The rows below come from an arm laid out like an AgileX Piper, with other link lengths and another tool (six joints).
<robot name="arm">
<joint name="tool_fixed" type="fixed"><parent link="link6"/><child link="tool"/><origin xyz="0.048 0.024 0.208" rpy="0 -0.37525 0.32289"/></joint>
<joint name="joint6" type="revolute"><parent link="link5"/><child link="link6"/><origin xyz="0 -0.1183 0" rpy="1.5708 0 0"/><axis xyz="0 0 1"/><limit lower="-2.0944" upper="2.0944"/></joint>
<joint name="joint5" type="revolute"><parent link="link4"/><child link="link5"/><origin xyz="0 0 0" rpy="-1.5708 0 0"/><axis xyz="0 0 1"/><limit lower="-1.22" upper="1.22"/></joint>
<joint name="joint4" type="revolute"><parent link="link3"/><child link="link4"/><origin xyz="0.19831 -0.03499 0" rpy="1.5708 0 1.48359"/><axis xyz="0 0 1"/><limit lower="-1.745" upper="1.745"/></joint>
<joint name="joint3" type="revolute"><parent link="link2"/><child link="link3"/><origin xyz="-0.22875 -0.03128 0"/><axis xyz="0 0 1"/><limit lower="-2.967" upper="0"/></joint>
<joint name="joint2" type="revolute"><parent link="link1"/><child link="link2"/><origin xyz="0 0 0" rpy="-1.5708 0 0"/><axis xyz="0 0 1"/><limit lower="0" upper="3.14"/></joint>
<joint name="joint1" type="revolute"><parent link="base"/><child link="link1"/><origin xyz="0 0 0.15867"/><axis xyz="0 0 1"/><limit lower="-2.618" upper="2.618"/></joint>
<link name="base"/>
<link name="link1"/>
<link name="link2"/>
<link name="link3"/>
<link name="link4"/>
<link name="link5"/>
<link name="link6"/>
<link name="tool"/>
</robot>
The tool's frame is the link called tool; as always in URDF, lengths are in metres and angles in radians.
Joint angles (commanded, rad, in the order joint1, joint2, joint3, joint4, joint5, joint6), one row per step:
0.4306 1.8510 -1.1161 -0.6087 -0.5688 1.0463
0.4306 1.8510 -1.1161 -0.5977 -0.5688 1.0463
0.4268 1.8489 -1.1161 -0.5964 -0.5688 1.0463
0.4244 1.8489 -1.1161 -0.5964 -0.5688 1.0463
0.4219 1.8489 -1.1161 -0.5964 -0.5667 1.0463
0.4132 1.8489 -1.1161 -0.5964 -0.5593 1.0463
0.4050 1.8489 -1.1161 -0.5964 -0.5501 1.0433
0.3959 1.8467 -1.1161 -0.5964 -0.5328 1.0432
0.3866 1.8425 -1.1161 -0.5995 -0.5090 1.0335
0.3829 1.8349 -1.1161 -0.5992 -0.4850 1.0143
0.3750 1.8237 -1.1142 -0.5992 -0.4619 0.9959
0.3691 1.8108 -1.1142 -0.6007 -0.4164 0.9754
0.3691 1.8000 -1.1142 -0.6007 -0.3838 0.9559
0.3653 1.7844 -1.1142 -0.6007 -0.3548 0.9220
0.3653 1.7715 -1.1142 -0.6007 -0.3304 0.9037
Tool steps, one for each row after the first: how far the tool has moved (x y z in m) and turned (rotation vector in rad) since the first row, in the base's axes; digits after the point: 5 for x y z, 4 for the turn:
0.00137 -0.00073 0.00125 0.0080 0.0037 -0.0066
0.00284 -0.00252 0.00256 0.0098 0.0022 -0.0112
0.00370 -0.00359 0.00256 0.0098 0.0022 -0.0136
0.00472 -0.00501 0.00195 0.0084 0.0034 -0.0171
0.00825 -0.00996 -0.00017 0.0037 0.0079 -0.0291
0.01168 -0.01508 -0.00294 -0.0045 0.0116 -0.0410
0.01569 -0.02182 -0.00666 -0.0147 0.0202 -0.0579
0.01965 -0.02983 -0.01187 -0.0377 0.0240 -0.0744
0.02204 -0.03594 -0.01527 -0.0641 0.0200 -0.0856
0.02516 -0.04411 -0.01725 -0.0888 0.0149 -0.1005
0.02834 -0.05516 -0.02381 -0.1290 0.0193 -0.1217
0.02922 -0.06152 -0.02765 -0.1600 0.0187 -0.1321
0.03111 -0.06970 -0.02837 -0.1978 0.0034 -0.1418
0.03156 -0.07483 -0.02863 -0.2218 -0.0030 -0.1488

